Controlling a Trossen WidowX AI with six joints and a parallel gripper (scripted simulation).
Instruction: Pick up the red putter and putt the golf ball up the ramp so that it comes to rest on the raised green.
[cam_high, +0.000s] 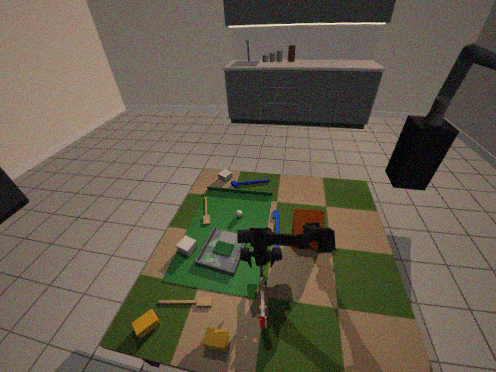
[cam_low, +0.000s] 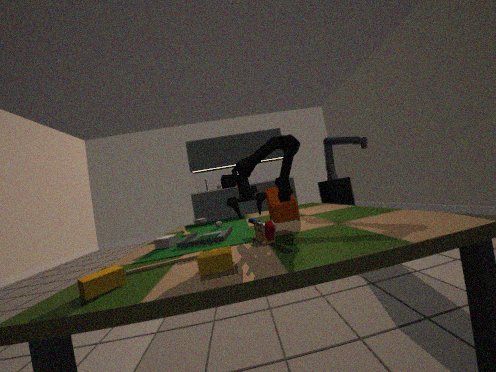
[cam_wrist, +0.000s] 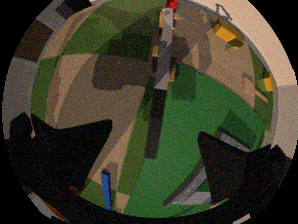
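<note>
My gripper tip is now 30 mm past the red putter, 110 mm to the right of it and 20 mm above it. The rest, counted from my gripper tip: wooden stand (30 mm behind, 130 mm to the left, 50 mm below); then golf ball (200 mm ahead, 380 mm to the right, 60 mm below).
</note>
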